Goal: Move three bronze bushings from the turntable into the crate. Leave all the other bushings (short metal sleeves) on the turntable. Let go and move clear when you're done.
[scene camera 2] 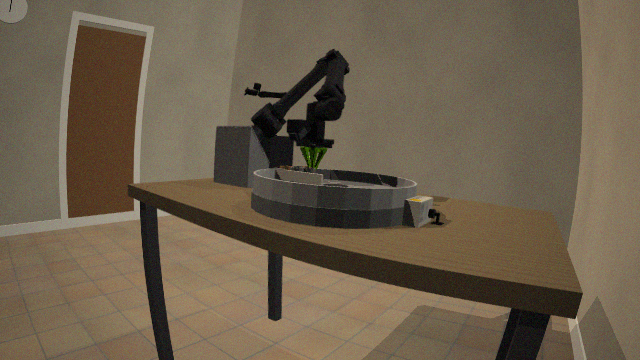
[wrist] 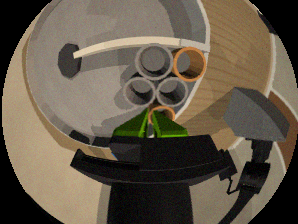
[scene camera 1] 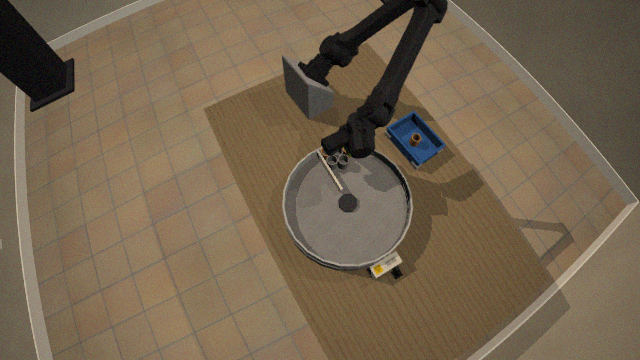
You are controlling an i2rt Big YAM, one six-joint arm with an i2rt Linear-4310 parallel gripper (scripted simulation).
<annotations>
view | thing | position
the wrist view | my gripper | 150, 111
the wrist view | bronze bushing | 197, 67
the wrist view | grey bushing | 167, 67
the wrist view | grey turntable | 90, 99
</annotations>
